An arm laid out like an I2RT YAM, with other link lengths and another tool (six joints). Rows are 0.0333 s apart.
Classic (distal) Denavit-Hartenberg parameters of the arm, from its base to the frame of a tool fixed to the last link. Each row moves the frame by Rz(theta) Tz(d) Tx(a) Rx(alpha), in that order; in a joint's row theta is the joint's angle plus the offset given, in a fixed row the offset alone. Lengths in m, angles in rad.
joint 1: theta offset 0, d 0.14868, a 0.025, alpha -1.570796
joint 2: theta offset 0, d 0, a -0.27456, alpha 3.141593
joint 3: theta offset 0.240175, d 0, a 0.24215, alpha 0
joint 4: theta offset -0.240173, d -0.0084, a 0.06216, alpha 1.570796
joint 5: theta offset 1.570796, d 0.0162, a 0, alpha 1.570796
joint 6: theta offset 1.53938, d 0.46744, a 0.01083, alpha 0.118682
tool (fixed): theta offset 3.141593, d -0.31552, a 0, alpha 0
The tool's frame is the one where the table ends.
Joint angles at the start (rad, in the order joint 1, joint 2, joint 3, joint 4, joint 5, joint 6): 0.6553 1.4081 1.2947 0.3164 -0.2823 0.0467
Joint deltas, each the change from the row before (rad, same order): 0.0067 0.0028 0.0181 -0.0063 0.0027 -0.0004; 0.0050 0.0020 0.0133 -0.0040 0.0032 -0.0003; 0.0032 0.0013 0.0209 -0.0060 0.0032 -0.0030; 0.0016 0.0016 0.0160 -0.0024 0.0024 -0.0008; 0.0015 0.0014 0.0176 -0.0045 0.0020 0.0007
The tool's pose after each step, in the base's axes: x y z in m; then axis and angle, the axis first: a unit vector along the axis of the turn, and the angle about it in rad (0 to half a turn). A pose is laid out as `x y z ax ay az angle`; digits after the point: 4 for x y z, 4 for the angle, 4 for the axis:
0.2794 0.3281 0.4702 -0.6032 -0.2716 -0.7499 2.5221
0.2783 0.3293 0.4745 -0.6004 -0.2714 -0.7523 2.5193
0.2772 0.3295 0.4819 -0.5946 -0.2705 -0.7572 2.5188
0.2767 0.3295 0.4879 -0.5899 -0.2690 -0.7613 2.5177
0.2759 0.3294 0.4942 -0.5857 -0.2673 -0.7652 2.5154

